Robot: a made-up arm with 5 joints. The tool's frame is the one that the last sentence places. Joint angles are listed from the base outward.
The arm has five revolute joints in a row. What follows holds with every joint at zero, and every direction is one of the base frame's.
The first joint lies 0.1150 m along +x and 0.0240 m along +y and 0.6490 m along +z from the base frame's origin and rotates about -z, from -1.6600 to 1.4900 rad.
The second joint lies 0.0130 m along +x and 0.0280 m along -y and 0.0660 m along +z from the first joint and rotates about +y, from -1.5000 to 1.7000 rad.
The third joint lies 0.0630 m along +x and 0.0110 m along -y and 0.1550 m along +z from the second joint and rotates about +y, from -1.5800 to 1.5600 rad.
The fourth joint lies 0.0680 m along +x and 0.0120 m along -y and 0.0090 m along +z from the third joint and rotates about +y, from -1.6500 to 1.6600 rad.
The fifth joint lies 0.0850 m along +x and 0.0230 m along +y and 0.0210 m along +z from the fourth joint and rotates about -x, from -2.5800 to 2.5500 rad.
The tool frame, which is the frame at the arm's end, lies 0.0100 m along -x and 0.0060 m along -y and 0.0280 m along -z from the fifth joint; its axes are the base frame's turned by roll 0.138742, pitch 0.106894 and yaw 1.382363 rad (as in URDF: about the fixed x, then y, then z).
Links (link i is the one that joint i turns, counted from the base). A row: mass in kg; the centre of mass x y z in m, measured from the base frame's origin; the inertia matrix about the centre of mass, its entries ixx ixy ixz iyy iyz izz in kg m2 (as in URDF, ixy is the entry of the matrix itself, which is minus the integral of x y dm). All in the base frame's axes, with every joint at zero. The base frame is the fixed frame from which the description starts. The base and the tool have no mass.
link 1: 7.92; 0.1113 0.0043 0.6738; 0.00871 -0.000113 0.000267 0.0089 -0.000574 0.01
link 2: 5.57; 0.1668 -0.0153 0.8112; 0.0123 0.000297 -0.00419 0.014 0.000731 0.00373
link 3: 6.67; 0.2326 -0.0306 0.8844; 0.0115 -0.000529 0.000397 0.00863 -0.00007 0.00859
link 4: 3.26; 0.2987 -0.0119 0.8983; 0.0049 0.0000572 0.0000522 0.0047 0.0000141 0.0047
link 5: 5.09; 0.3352 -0.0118 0.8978; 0.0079 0 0 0.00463 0 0.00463
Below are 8 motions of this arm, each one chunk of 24 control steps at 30 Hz.
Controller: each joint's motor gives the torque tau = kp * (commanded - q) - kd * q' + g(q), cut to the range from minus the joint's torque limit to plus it. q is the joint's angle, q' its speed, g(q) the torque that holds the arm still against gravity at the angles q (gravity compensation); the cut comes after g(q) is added. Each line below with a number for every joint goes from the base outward.
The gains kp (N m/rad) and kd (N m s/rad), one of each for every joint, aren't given. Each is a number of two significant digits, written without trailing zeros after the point. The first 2 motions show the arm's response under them.
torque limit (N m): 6.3 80 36 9.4 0.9
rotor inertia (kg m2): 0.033 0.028 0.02 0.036 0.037
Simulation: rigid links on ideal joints. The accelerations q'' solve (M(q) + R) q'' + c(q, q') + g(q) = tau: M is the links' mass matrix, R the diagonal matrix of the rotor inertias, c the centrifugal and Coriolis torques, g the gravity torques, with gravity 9.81 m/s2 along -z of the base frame. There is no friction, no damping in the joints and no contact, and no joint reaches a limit. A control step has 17 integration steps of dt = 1/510 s. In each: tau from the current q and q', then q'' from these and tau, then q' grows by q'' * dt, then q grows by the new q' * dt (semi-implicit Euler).
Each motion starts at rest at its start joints. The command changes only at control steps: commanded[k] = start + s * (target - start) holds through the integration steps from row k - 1 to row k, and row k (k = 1, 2, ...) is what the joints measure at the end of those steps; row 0 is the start. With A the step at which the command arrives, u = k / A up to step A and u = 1 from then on. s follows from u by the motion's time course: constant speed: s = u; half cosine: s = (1 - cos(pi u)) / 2; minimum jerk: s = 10 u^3 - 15 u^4 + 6 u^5; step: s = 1 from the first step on.
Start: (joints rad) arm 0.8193 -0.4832 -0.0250 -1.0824 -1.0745
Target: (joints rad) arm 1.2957 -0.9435 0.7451 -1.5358 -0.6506
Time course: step
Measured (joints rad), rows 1 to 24:
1: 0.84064 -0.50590 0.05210 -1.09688 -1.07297
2: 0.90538 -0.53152 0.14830 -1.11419 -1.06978
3: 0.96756 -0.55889 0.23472 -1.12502 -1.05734
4: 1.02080 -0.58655 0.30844 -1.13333 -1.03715
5: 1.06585 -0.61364 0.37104 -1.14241 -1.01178
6: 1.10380 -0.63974 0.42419 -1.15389 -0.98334
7: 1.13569 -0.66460 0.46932 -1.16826 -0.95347
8: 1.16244 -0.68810 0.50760 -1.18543 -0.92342
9: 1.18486 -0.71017 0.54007 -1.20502 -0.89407
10: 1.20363 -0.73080 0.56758 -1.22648 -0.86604
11: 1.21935 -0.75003 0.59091 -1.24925 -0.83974
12: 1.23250 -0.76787 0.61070 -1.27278 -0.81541
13: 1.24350 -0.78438 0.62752 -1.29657 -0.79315
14: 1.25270 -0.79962 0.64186 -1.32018 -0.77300
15: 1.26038 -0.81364 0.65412 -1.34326 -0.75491
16: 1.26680 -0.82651 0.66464 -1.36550 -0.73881
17: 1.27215 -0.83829 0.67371 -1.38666 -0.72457
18: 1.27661 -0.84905 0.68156 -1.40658 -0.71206
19: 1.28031 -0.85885 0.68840 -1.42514 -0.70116
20: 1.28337 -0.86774 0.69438 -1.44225 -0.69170
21: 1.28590 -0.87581 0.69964 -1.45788 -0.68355
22: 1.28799 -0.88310 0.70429 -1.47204 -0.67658
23: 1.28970 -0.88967 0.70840 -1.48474 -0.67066
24: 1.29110 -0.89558 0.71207 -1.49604 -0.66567
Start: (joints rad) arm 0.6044 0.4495 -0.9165 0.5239 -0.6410
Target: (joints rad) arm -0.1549 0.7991 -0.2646 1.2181 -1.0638
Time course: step
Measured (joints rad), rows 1 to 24:
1: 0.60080 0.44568 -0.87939 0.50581 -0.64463
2: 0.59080 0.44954 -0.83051 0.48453 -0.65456
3: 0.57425 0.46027 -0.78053 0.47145 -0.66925
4: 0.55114 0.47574 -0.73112 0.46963 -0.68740
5: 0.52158 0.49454 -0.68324 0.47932 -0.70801
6: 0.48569 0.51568 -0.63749 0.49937 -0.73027
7: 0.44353 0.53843 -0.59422 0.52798 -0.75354
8: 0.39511 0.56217 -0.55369 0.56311 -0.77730
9: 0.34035 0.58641 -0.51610 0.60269 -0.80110
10: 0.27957 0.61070 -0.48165 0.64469 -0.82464
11: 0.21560 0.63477 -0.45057 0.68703 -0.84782
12: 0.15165 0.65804 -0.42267 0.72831 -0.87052
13: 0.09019 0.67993 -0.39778 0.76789 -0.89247
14: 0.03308 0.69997 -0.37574 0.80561 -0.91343
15: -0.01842 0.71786 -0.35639 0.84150 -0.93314
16: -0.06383 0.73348 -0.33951 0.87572 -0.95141
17: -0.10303 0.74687 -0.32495 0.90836 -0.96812
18: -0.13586 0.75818 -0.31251 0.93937 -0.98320
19: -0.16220 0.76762 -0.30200 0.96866 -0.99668
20: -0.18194 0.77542 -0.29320 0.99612 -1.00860
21: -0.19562 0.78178 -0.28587 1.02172 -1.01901
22: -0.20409 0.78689 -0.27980 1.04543 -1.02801
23: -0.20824 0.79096 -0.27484 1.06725 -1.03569
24: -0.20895 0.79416 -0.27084 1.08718 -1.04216
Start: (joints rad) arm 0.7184 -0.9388 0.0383 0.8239 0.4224
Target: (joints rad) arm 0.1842 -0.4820 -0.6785 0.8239 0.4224
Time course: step
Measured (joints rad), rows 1 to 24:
1: 0.69782 -0.92050 -0.02405 0.86113 0.41972
2: 0.63401 -0.89528 -0.11107 0.89750 0.41664
3: 0.56241 -0.86726 -0.19046 0.91297 0.41470
4: 0.49990 -0.83749 -0.25842 0.91210 0.41390
5: 0.44697 -0.80778 -0.31619 0.90171 0.41403
6: 0.40254 -0.77921 -0.36542 0.88678 0.41482
7: 0.36540 -0.75234 -0.40751 0.87050 0.41600
8: 0.33444 -0.72743 -0.44359 0.85480 0.41737
9: 0.30867 -0.70456 -0.47458 0.84076 0.41877
10: 0.28726 -0.68367 -0.50125 0.82886 0.42011
11: 0.26946 -0.66466 -0.52423 0.81923 0.42131
12: 0.25469 -0.64739 -0.54404 0.81180 0.42235
13: 0.24242 -0.63171 -0.56113 0.80636 0.42320
14: 0.23224 -0.61746 -0.57588 0.80266 0.42387
15: 0.22378 -0.60453 -0.58862 0.80044 0.42436
16: 0.21677 -0.59278 -0.59962 0.79942 0.42471
17: 0.21094 -0.58210 -0.60912 0.79939 0.42492
18: 0.20611 -0.57239 -0.61734 0.80013 0.42501
19: 0.20210 -0.56356 -0.62445 0.80146 0.42501
20: 0.19878 -0.55554 -0.63060 0.80322 0.42493
21: 0.19603 -0.54825 -0.63594 0.80528 0.42478
22: 0.19376 -0.54162 -0.64058 0.80753 0.42459
23: 0.19188 -0.53560 -0.64462 0.80988 0.42437
24: 0.19033 -0.53015 -0.64815 0.81225 0.42413

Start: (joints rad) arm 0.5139 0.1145 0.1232 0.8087 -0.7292
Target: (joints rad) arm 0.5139 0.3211 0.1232 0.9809 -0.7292
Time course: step
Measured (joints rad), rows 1 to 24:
1: 0.51474 0.12021 0.11722 0.81235 -0.72931
2: 0.51584 0.13100 0.11128 0.81576 -0.72931
3: 0.51657 0.14370 0.10805 0.81858 -0.72917
4: 0.51687 0.15710 0.10687 0.82205 -0.72891
5: 0.51679 0.17050 0.10705 0.82677 -0.72861
6: 0.51645 0.18351 0.10812 0.83287 -0.72830
7: 0.51595 0.19590 0.10973 0.84025 -0.72802
8: 0.51537 0.20756 0.11165 0.84867 -0.72779
9: 0.51478 0.21840 0.11370 0.85784 -0.72761
10: 0.51423 0.22842 0.11577 0.86749 -0.72749
11: 0.51375 0.23763 0.11776 0.87734 -0.72744
12: 0.51335 0.24604 0.11962 0.88718 -0.72745
13: 0.51305 0.25370 0.12132 0.89683 -0.72750
14: 0.51282 0.26064 0.12282 0.90613 -0.72760
15: 0.51268 0.26692 0.12413 0.91496 -0.72773
16: 0.51261 0.27258 0.12524 0.92325 -0.72788
17: 0.51259 0.27768 0.12615 0.93093 -0.72805
18: 0.51262 0.28226 0.12689 0.93799 -0.72823
19: 0.51268 0.28636 0.12745 0.94440 -0.72841
20: 0.51276 0.29003 0.12787 0.95018 -0.72859
21: 0.51286 0.29332 0.12816 0.95533 -0.72876
22: 0.51296 0.29626 0.12832 0.95989 -0.72891
23: 0.51307 0.29889 0.12839 0.96389 -0.72906
24: 0.51317 0.30123 0.12838 0.96737 -0.72919

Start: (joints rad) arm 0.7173 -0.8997 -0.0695 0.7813 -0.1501
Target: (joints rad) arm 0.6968 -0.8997 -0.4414 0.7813 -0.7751
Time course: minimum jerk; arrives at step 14
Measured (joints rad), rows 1 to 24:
1: 0.71729 -0.89968 -0.06959 0.78136 -0.15013
2: 0.71722 -0.89957 -0.07024 0.78178 -0.15038
3: 0.71700 -0.89926 -0.07233 0.78306 -0.15134
4: 0.71652 -0.89863 -0.07688 0.78567 -0.15376
5: 0.71572 -0.89766 -0.08480 0.78988 -0.15857
6: 0.71457 -0.89637 -0.09674 0.79566 -0.16673
7: 0.71308 -0.89483 -0.11292 0.80269 -0.17908
8: 0.71133 -0.89319 -0.13316 0.81039 -0.19618
9: 0.70942 -0.89161 -0.15678 0.81799 -0.21821
10: 0.70747 -0.89025 -0.18279 0.82466 -0.24495
11: 0.70561 -0.88928 -0.20990 0.82962 -0.27576
12: 0.70397 -0.88882 -0.23680 0.83229 -0.30963
13: 0.70261 -0.88894 -0.26229 0.83238 -0.34538
14: 0.70157 -0.88959 -0.28559 0.82997 -0.38176
15: 0.70081 -0.89064 -0.30650 0.82555 -0.41775
16: 0.70027 -0.89194 -0.32513 0.81971 -0.45256
17: 0.69987 -0.89337 -0.34164 0.81301 -0.48569
18: 0.69957 -0.89485 -0.35621 0.80587 -0.51678
19: 0.69935 -0.89631 -0.36900 0.79864 -0.54564
20: 0.69918 -0.89771 -0.38020 0.79161 -0.57218
21: 0.69904 -0.89902 -0.38994 0.78495 -0.59639
22: 0.69892 -0.90021 -0.39839 0.77881 -0.61831
23: 0.69881 -0.90128 -0.40568 0.77329 -0.63806
24: 0.69871 -0.90220 -0.41193 0.76843 -0.65573

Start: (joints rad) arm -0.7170 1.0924 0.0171 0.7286 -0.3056
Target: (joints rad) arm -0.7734 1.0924 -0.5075 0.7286 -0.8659
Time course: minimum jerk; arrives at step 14
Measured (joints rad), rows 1 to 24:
1: -0.71700 1.09242 0.01698 0.72868 -0.30563
2: -0.71702 1.09258 0.01609 0.72928 -0.30587
3: -0.71711 1.09305 0.01321 0.73113 -0.30677
4: -0.71738 1.09395 0.00692 0.73490 -0.30905
5: -0.71795 1.09536 -0.00406 0.74104 -0.31354
6: -0.71898 1.09724 -0.02066 0.74953 -0.32112
7: -0.72060 1.09947 -0.04324 0.75993 -0.33253
8: -0.72292 1.10187 -0.07153 0.77137 -0.34825
9: -0.72596 1.10420 -0.10465 0.78272 -0.36842
10: -0.72969 1.10623 -0.14120 0.79274 -0.39278
11: -0.73399 1.10770 -0.17940 0.80026 -0.42071
12: -0.73872 1.10844 -0.21737 0.80439 -0.45128
13: -0.74365 1.10836 -0.25342 0.80466 -0.48339
14: -0.74860 1.10750 -0.28644 0.80120 -0.51593
15: -0.75336 1.10605 -0.31613 0.79467 -0.54800
16: -0.75780 1.10422 -0.34261 0.78597 -0.57893
17: -0.76183 1.10219 -0.36612 0.77589 -0.60828
18: -0.76540 1.10007 -0.38688 0.76510 -0.63578
19: -0.76848 1.09795 -0.40513 0.75415 -0.66127
20: -0.77108 1.09589 -0.42111 0.74344 -0.68469
21: -0.77321 1.09395 -0.43503 0.73330 -0.70605
22: -0.77491 1.09216 -0.44711 0.72392 -0.72540
23: -0.77620 1.09054 -0.45754 0.71546 -0.74283
24: -0.77713 1.08911 -0.46649 0.70800 -0.75845

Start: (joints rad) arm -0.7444 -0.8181 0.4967 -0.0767 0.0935
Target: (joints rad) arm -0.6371 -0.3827 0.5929 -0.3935 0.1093
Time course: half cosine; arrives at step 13
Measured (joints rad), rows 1 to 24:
1: -0.74414 -0.81789 0.49670 -0.07696 0.09349
2: -0.74310 -0.81692 0.49673 -0.07821 0.09346
3: -0.74087 -0.81447 0.49694 -0.08142 0.09345
4: -0.73723 -0.80987 0.49749 -0.08745 0.09350
5: -0.73213 -0.80255 0.49855 -0.09692 0.09368
6: -0.72567 -0.79214 0.50028 -0.11009 0.09405
7: -0.71806 -0.77849 0.50278 -0.12691 0.09465
8: -0.70964 -0.76168 0.50610 -0.14694 0.09552
9: -0.70078 -0.74203 0.51025 -0.16946 0.09666
10: -0.69191 -0.72007 0.51516 -0.19347 0.09805
11: -0.68348 -0.69654 0.52073 -0.21779 0.09965
12: -0.67590 -0.67228 0.52684 -0.24112 0.10139
13: -0.66953 -0.64825 0.53329 -0.26213 0.10316
14: -0.66445 -0.62521 0.53984 -0.27986 0.10486
15: -0.66040 -0.60352 0.54628 -0.29407 0.10638
16: -0.65712 -0.58332 0.55245 -0.30501 0.10766
17: -0.65443 -0.56462 0.55827 -0.31311 0.10867
18: -0.65220 -0.54739 0.56367 -0.31889 0.10940
19: -0.65033 -0.53156 0.56864 -0.32283 0.10987
20: -0.64875 -0.51707 0.57315 -0.32537 0.11012
21: -0.64740 -0.50383 0.57720 -0.32688 0.11018
22: -0.64625 -0.49177 0.58081 -0.32769 0.11007
23: -0.64526 -0.48079 0.58398 -0.32805 0.10984
24: -0.64439 -0.47083 0.58674 -0.32817 0.10952

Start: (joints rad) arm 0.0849 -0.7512 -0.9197 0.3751 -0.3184
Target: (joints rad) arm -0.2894 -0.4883 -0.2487 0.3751 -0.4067
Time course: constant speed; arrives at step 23
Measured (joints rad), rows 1 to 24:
1: 0.08342 -0.75165 -0.91778 0.37389 -0.31820
2: 0.07986 -0.75217 -0.91353 0.37068 -0.31780
3: 0.07436 -0.75239 -0.90693 0.36542 -0.31732
4: 0.06714 -0.75210 -0.89803 0.35844 -0.31684
5: 0.05843 -0.75114 -0.88692 0.35019 -0.31645
6: 0.04844 -0.74945 -0.87374 0.34117 -0.31624
7: 0.03736 -0.74697 -0.85861 0.33184 -0.31623
8: 0.02535 -0.74370 -0.84168 0.32260 -0.31649
9: 0.01257 -0.73964 -0.82311 0.31376 -0.31702
10: -0.00087 -0.73479 -0.80304 0.30560 -0.31785
11: -0.01486 -0.72919 -0.78162 0.29827 -0.31899
12: -0.02929 -0.72287 -0.75896 0.29192 -0.32043
13: -0.04410 -0.71587 -0.73522 0.28662 -0.32218
14: -0.05921 -0.70822 -0.71049 0.28240 -0.32421
15: -0.07457 -0.69997 -0.68491 0.27926 -0.32653
16: -0.09013 -0.69117 -0.65856 0.27718 -0.32911
17: -0.10584 -0.68186 -0.63156 0.27609 -0.33193
18: -0.12168 -0.67209 -0.60398 0.27594 -0.33499
19: -0.13761 -0.66190 -0.57592 0.27664 -0.33825
20: -0.15362 -0.65134 -0.54743 0.27811 -0.34170
21: -0.16968 -0.64045 -0.51860 0.28025 -0.34532
22: -0.18579 -0.62927 -0.48948 0.28299 -0.34910
23: -0.20193 -0.61785 -0.46012 0.28621 -0.35301
24: -0.21632 -0.60577 -0.43240 0.29108 -0.35728

